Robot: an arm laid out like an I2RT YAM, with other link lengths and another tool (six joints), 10 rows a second.
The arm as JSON. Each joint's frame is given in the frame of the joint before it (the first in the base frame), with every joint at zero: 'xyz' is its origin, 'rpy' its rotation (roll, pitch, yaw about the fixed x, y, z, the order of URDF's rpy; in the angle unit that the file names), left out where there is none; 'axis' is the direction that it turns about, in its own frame. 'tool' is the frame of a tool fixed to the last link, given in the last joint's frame.
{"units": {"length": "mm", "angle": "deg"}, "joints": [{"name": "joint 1", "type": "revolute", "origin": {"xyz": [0.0, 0.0, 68.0]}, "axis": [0.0, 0.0, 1.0]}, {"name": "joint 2", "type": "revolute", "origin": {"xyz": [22.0, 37.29, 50.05], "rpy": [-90.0, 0.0, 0.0]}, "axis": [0.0, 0.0, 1.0]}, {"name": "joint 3", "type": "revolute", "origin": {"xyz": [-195.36, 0.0, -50.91], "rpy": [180.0, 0.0, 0.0]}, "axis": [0.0, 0.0, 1.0]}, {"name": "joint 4", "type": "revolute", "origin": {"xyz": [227.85, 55.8, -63.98]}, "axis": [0.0, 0.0, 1.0]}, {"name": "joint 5", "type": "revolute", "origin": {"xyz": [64.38, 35.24, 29.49], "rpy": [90.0, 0.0, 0.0]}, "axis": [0.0, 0.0, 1.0]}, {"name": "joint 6", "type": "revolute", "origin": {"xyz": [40.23, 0.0, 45.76], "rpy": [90.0, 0.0, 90.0]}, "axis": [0.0, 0.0, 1.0]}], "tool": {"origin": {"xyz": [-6.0, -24.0, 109.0], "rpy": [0.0, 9.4, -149.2]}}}
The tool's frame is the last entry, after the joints.
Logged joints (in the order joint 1, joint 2, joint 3, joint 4, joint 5, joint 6), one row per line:
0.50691 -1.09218 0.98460 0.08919 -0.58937 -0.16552
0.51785 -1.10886 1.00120 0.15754 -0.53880 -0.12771
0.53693 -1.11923 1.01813 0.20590 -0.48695 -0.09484
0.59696 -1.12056 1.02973 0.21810 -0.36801 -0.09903
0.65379 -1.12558 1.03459 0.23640 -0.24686 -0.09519
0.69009 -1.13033 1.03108 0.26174 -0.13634 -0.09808
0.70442 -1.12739 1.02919 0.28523 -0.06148 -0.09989
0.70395 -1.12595 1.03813 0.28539 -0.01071 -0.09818
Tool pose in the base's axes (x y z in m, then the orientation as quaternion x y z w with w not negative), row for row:
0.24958 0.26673 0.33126 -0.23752 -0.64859 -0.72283 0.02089
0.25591 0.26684 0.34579 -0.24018 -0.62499 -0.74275 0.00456
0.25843 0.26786 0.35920 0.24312 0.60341 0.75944 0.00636
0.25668 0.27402 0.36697 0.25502 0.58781 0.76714 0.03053
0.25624 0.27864 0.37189 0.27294 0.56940 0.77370 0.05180
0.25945 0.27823 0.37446 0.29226 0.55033 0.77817 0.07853
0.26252 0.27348 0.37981 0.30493 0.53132 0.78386 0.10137
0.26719 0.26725 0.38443 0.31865 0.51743 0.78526 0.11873
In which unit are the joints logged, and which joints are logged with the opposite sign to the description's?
The joints are logged in radians. Opposite sign: joint 2.
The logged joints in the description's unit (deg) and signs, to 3 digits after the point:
29.044 62.577 56.413 5.110 -33.768 -9.484
29.671 63.533 57.365 9.026 -30.871 -7.317
30.764 64.127 58.335 11.797 -27.900 -5.434
34.203 64.203 58.999 12.496 -21.085 -5.674
37.459 64.491 59.278 13.545 -14.144 -5.454
39.539 64.763 59.077 14.997 -7.812 -5.620
40.360 64.595 58.968 16.342 -3.523 -5.723
40.333 64.512 59.480 16.352 -0.614 -5.625

